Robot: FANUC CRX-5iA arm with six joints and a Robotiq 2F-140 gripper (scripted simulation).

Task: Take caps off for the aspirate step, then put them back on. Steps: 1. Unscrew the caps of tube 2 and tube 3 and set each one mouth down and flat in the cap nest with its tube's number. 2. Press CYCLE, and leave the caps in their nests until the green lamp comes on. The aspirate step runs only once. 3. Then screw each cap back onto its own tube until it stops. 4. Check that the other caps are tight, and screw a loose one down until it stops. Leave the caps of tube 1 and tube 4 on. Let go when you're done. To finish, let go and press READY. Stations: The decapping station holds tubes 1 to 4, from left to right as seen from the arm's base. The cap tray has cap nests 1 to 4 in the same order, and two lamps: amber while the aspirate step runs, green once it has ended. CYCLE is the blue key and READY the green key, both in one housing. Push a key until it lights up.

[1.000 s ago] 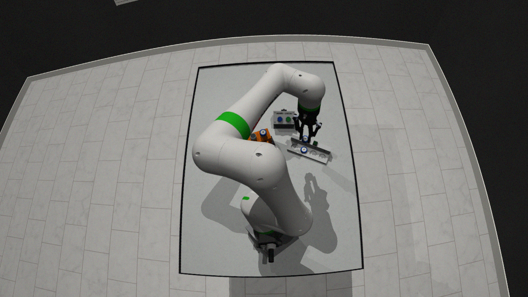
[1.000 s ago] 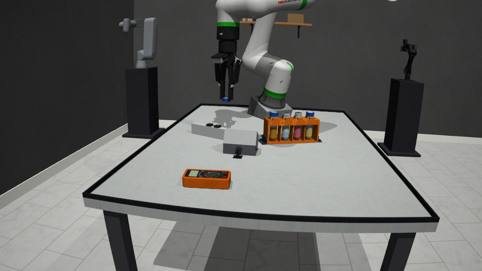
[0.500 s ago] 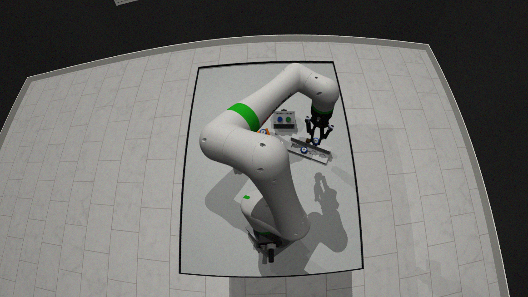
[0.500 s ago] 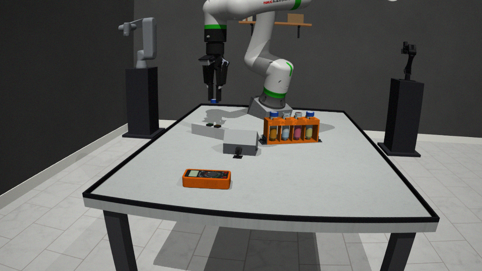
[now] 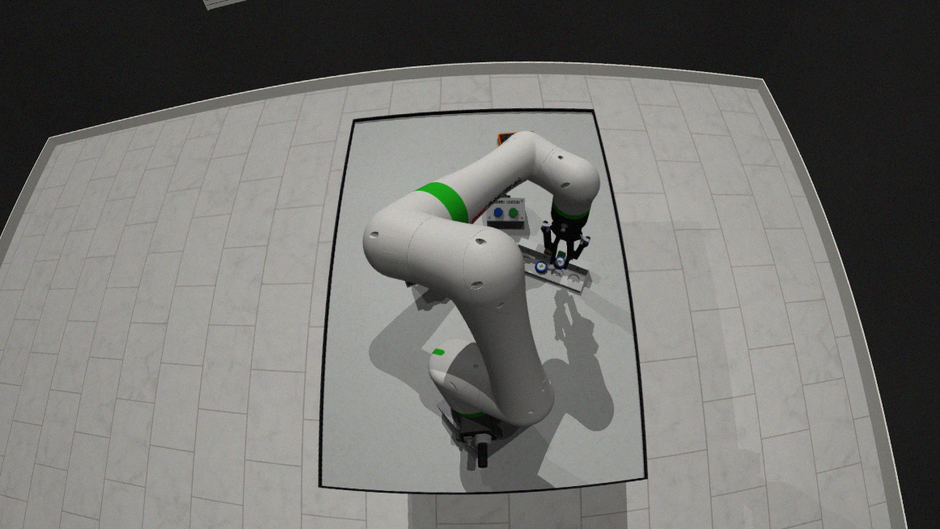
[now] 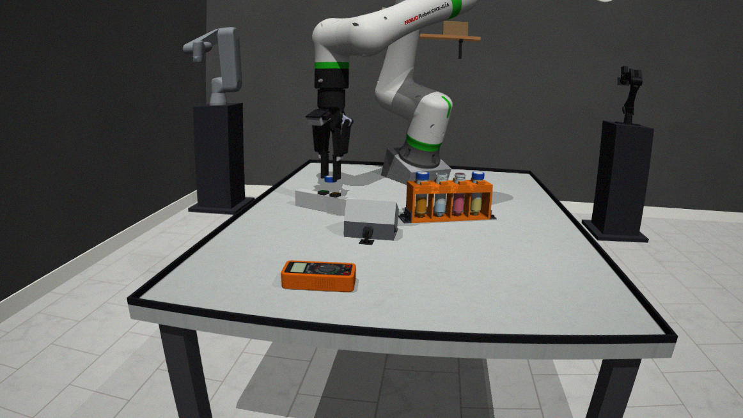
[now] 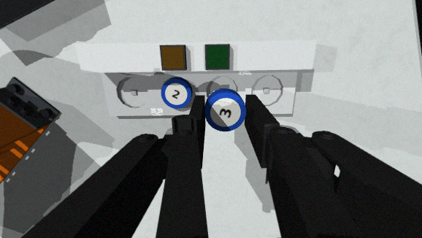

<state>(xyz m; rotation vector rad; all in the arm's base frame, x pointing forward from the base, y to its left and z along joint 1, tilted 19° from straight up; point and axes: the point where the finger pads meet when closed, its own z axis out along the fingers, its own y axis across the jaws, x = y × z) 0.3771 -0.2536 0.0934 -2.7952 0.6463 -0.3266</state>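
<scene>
My hand is 18 cm short of the blue key, 17 cm to the right of it and 5 cm above it. The rest, counted from my hand: cap 3 (3 cm below); green key (18 cm ahead, 12 cm to the left, 5 cm below); cap 2 (2 cm ahead, 5 cm to the left, 10 cm below).
</scene>
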